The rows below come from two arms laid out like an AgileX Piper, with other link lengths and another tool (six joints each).
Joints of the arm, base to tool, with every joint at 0 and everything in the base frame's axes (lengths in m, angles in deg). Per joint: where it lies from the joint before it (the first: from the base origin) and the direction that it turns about. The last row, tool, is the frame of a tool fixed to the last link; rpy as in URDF.
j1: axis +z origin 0 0 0.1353
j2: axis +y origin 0 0 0
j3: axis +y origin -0.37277 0 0.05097
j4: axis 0.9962 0 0.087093 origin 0.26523 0 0.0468
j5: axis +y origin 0 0 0
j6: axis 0.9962 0 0.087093 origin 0.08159 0 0.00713
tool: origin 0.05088 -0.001 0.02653 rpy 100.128 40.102 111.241
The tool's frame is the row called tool.
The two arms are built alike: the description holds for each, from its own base.
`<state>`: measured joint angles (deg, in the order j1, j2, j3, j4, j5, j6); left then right.
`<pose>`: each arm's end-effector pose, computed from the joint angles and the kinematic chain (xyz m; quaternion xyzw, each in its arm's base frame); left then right.
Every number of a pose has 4 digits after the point. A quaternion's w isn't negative.
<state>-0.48 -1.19 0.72 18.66 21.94 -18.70 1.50 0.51 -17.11 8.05 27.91 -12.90</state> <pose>0.0262 0.0154 0.2131 0.2392 0.8191 0.3313 0.4026 0.0043 0.0102 0.3178 0.1946 0.7946 0.3146 0.4815</pose>
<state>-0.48 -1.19 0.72 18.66 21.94 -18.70 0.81 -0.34 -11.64 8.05 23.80 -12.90</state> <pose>0.0262 0.0154 0.2131 0.2392 0.8191 0.3313 0.4026 0.0128 0.0089 0.2912 0.2054 0.7943 0.3097 0.4807</pose>
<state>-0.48 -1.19 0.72 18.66 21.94 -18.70 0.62 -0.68 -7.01 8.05 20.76 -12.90</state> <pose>0.0262 0.0154 0.2131 0.2392 0.8191 0.3313 0.4026 0.0196 0.0080 0.2670 0.2134 0.7982 0.3055 0.4732</pose>
